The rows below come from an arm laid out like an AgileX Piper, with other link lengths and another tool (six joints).
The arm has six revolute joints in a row. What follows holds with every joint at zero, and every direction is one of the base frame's.
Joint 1 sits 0.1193 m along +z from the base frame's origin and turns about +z.
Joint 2 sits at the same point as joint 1 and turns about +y.
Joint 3 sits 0.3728 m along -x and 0.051 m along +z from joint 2 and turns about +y.
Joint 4 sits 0.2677 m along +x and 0.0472 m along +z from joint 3 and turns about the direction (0.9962, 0, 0.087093).
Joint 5 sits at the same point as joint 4 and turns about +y.
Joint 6 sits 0.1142 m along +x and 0.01 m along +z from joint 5 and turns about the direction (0.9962, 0, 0.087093).
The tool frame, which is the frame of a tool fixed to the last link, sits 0.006 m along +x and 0.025 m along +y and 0.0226 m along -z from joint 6; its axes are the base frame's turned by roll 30.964, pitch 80.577 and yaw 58.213 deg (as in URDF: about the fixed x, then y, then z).
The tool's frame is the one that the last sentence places.
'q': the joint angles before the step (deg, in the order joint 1, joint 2, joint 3, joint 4, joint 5, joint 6). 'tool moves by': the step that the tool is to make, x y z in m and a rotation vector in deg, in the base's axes. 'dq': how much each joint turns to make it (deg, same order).
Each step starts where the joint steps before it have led.
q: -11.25, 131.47, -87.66, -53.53, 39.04, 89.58
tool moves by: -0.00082, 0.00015, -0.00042, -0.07, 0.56, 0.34
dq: 0.00, 0.00, 0.00, 0.28, 0.19, -0.82
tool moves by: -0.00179, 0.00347, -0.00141, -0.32, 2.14, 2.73
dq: 0.23, 0.00, 0.00, 0.95, 0.04, -3.98
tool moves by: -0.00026, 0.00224, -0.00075, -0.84, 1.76, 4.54
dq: 0.06, 0.00, 0.00, -0.05, -1.23, -4.68
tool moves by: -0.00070, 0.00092, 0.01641, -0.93, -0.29, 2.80
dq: 0.00, -1.75, 0.00, 0.25, -0.53, -3.35
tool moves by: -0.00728, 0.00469, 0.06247, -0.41, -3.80, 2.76
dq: 0.00, -6.76, 0.00, 3.76, -0.01, -6.33
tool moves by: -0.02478, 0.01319, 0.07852, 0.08, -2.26, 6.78
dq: 0.00, -9.19, 0.00, 9.65, 0.71, -15.34
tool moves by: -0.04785, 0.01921, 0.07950, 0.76, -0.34, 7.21
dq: 0.00, -10.51, 0.00, 12.37, 4.89, -17.81
